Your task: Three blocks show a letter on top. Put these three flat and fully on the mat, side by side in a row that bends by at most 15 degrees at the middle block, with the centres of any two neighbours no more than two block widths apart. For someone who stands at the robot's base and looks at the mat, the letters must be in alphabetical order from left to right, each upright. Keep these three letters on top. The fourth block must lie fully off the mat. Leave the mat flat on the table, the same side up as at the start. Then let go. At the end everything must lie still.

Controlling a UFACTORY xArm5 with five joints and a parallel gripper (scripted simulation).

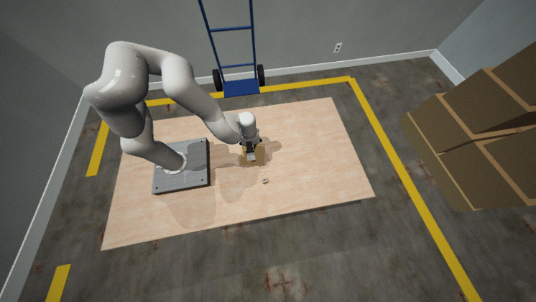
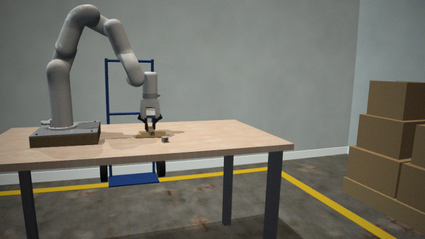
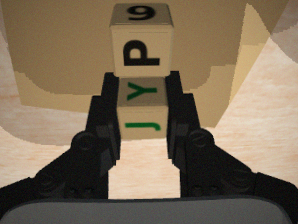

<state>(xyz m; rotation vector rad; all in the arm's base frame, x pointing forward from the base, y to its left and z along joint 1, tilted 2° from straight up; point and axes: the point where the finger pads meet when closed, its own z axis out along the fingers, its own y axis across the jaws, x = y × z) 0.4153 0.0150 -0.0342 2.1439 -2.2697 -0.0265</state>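
Now: hand 4 cm to the left of the tan mat and 3 cm above it. Also, from my hand: block: 8 cm to the right, 1 cm below, 1 cm behind.
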